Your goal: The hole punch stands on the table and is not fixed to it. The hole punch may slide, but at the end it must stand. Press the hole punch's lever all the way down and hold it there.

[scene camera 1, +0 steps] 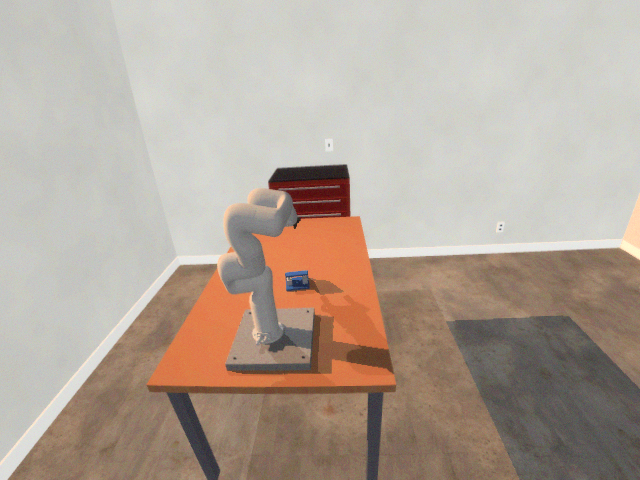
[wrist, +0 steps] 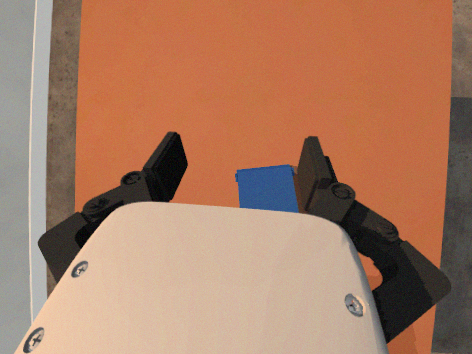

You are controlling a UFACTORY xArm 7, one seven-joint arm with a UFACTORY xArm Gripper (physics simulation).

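Pixels of known places: gripper, between the fingertips: [scene camera 1: 286, 226] [wrist: 240, 150]; arm's base, origin of its link: [scene camera 1: 268, 332].
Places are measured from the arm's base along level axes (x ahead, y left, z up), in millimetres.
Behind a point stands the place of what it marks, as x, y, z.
A small blue hole punch [scene camera 1: 297, 282] {404, -36, -24} [wrist: 267, 189] {410, -37, 31} stands upright on the orange table, beyond the robot's base in the scene view. Its blue lever is on top, raised above the base. In the wrist view its near part is hidden behind the pale gripper housing, and it shows between the fingers, closer to the right finger. My gripper [scene camera 1: 296, 223] {453, 4, 271} [wrist: 240, 150] {453, 4, 271} is open and empty. It hangs high above the table and touches nothing; only its dark fingertips show in the scene view.
The orange table [scene camera 1: 330, 248] {812, -163, -36} [wrist: 250, 75] {664, 36, -36} carries the arm's grey base plate [scene camera 1: 297, 346] {-66, -135, 0} at its near end. A red drawer cabinet [scene camera 1: 310, 193] stands beyond the table's far edge. Shadows of the arm fall to the right of the hole punch.
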